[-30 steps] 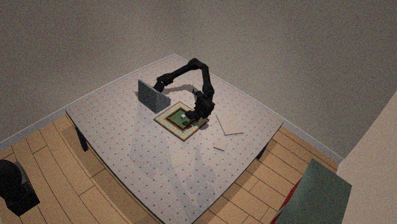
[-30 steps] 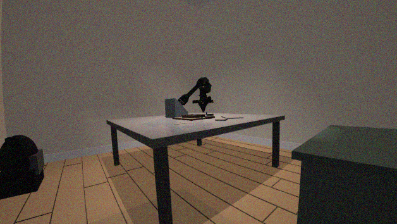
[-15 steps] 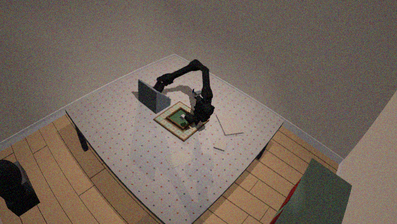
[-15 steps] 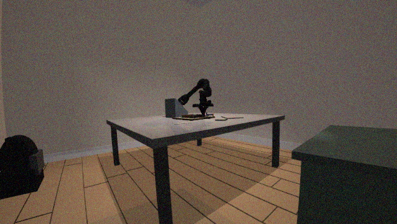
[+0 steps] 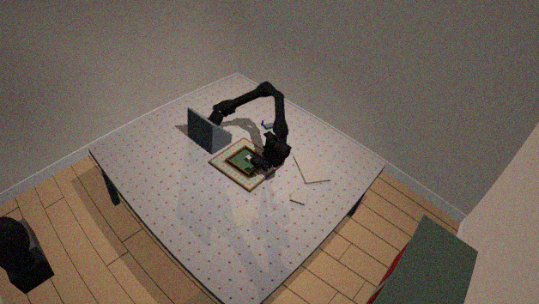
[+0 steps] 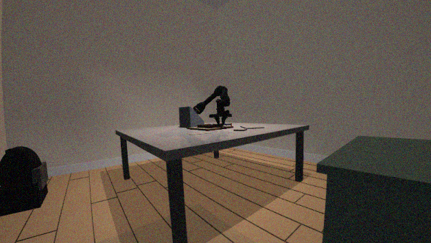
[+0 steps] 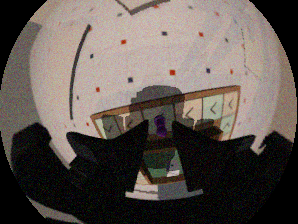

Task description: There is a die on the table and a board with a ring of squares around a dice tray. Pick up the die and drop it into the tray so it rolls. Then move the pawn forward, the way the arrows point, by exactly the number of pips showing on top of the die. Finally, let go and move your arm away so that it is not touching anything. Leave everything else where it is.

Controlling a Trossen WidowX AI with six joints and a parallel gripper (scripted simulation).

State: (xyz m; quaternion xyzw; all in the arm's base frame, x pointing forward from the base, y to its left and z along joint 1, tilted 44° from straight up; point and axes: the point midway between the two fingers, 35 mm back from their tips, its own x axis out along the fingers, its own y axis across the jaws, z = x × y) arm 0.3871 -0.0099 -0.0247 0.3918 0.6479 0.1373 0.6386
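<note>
Right now the purple pawn is right at my gripper tip. Also, from my gripper tip: grey die (11 cm behind); then orange piece (18 cm to the left, 3 cm behind, 1 cm below); then green dice tray (12 cm behind, 2 cm below, 1 cm to the right).
</note>
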